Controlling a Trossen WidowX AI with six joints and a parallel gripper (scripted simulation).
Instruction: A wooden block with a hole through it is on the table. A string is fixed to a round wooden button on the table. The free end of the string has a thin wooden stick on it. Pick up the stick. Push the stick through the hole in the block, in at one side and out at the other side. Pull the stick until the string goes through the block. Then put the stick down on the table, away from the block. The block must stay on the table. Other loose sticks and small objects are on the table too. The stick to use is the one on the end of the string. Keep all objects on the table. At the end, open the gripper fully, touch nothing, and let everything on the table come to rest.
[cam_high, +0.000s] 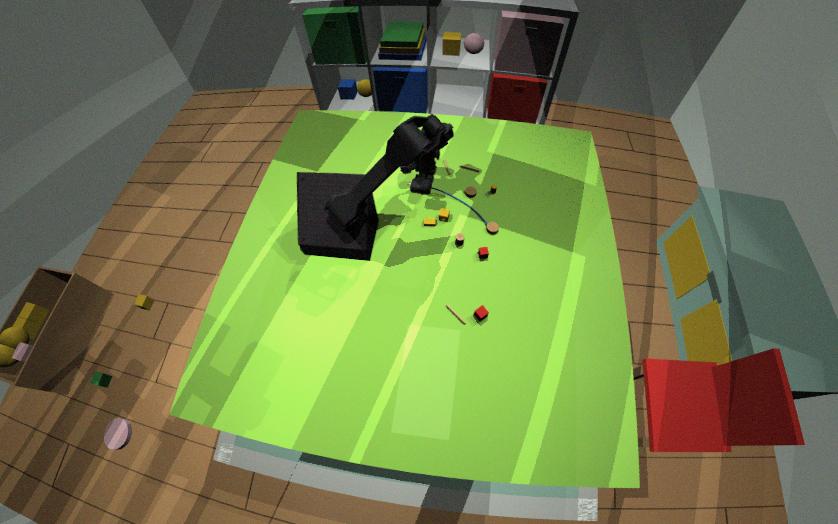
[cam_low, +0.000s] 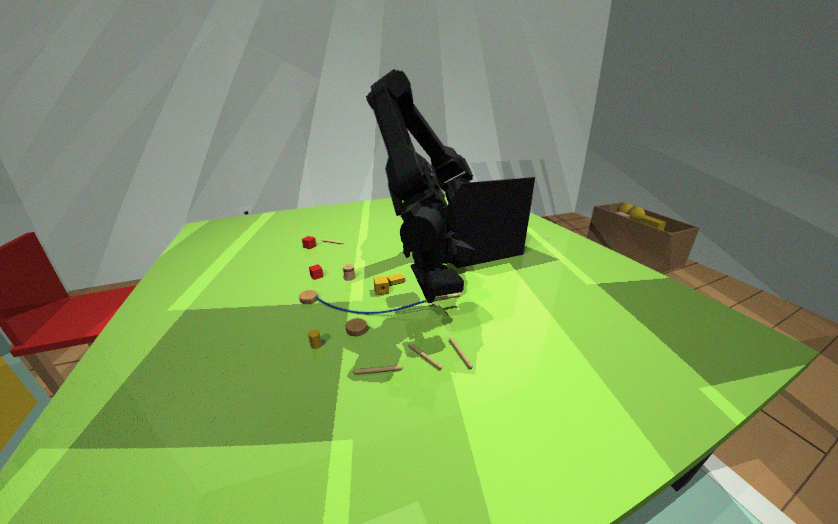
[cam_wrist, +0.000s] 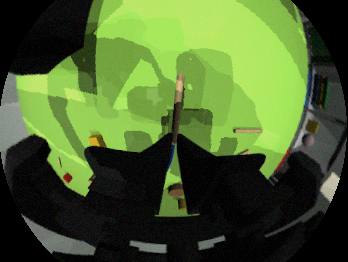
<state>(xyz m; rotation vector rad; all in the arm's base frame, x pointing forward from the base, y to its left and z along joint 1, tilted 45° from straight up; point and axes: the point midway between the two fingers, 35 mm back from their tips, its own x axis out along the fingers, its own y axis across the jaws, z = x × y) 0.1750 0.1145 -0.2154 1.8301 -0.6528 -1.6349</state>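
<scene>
The yellow cylinder is 23 cm ahead of my gripper tip, 5 cm to the left of it and 1 cm below it. Round my gripper tip: round wooden button: 25 cm ahead, 11 cm to the right, 2 cm below; then thin wooden stick: 1 cm behind; then brown cylinder: 15 cm ahead, 18 cm to the right, 1 cm below.
</scene>
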